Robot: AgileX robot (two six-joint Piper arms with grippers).
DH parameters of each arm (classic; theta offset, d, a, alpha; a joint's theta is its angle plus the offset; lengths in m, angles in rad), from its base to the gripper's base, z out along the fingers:
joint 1: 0 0.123 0 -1.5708
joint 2: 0.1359 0 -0.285 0
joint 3: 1.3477 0 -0.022 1.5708
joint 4: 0 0.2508 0 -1.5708
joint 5: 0 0 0.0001 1.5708
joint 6: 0 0.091 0 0
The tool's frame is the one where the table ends.
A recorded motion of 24 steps. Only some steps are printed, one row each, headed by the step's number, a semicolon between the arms.
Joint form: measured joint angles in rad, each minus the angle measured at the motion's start. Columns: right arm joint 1, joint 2, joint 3, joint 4, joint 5, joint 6; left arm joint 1, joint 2, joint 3, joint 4, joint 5, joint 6.
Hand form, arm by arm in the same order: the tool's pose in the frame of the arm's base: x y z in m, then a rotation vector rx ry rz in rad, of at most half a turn. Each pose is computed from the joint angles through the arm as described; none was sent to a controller.
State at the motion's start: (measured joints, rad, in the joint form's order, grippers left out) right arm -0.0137 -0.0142 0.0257 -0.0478 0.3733 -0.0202; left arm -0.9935 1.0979 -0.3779 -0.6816 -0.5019 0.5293
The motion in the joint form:
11: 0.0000 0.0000 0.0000 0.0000 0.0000 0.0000; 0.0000 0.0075 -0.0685 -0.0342 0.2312 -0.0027
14: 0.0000 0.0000 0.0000 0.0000 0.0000 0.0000; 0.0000 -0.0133 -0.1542 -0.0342 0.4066 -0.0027
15: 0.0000 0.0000 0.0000 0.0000 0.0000 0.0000; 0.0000 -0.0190 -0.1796 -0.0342 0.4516 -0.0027
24: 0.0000 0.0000 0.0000 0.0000 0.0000 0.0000; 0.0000 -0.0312 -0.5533 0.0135 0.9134 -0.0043
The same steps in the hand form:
11: 0.0525 -0.0023 0.1718 -0.0356 1.8682 -0.0704; 0.1303 -0.1708 0.2434 0.6793 1.8580 -0.6013
14: 0.0525 -0.0023 0.1718 -0.0356 1.8682 -0.0704; 0.1248 -0.1813 0.2629 0.7584 1.8856 -0.7024
15: 0.0525 -0.0023 0.1718 -0.0356 1.8682 -0.0704; 0.1233 -0.1839 0.2694 0.7791 1.8874 -0.7293
24: 0.0525 -0.0023 0.1718 -0.0356 1.8682 -0.0704; 0.1071 -0.2058 0.3661 1.0456 1.7789 -0.9470

